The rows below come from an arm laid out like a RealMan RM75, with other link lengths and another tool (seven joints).
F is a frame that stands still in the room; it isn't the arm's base.
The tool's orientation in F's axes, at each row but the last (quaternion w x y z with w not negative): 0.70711 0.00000 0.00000 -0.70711; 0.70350 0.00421 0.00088 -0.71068; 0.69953 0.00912 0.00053 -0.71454; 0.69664 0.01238 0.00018 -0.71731; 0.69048 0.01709 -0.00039 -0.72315; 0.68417 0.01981 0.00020 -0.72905; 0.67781 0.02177 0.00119 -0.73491; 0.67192 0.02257 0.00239 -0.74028; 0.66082 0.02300 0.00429 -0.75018; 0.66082 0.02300 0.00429 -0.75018; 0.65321 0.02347 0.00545 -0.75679; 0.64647 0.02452 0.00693 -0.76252; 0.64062 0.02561 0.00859 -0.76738
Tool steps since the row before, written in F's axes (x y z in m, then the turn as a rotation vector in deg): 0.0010 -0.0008 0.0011 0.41 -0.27 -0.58; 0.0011 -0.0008 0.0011 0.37 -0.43 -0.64; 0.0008 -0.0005 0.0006 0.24 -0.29 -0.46; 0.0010 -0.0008 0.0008 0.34 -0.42 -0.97; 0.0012 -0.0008 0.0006 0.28 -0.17 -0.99; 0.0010 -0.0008 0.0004 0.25 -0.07 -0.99; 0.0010 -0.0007 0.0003 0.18 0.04 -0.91; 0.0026 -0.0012 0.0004 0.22 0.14 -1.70; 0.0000 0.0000 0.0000 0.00 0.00 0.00; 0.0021 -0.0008 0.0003 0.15 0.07 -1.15; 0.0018 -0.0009 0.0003 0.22 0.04 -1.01; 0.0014 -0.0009 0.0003 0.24 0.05 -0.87; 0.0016 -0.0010 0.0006 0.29 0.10 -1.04
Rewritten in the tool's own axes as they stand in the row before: 0.0008 0.0010 0.0011 0.27 0.41 -0.58; 0.0008 0.0011 0.0011 0.43 0.37 -0.64; 0.0005 0.0008 0.0006 0.29 0.24 -0.46; 0.0008 0.0010 0.0008 0.43 0.34 -0.97; 0.0007 0.0013 0.0006 0.18 0.26 -0.99; 0.0007 0.0011 0.0004 0.08 0.23 -0.99; 0.0006 0.0011 0.0003 -0.02 0.15 -0.92; 0.0009 0.0027 0.0004 -0.10 0.16 -1.71; 0.0000 0.0000 0.0000 0.00 0.00 0.00; 0.0005 0.0022 0.0003 -0.04 0.11 -1.16; 0.0006 0.0019 0.0003 -0.03 0.19 -1.02; 0.0006 0.0015 0.0003 -0.05 0.21 -0.88; 0.0007 0.0018 0.0006 -0.10 0.25 -1.05
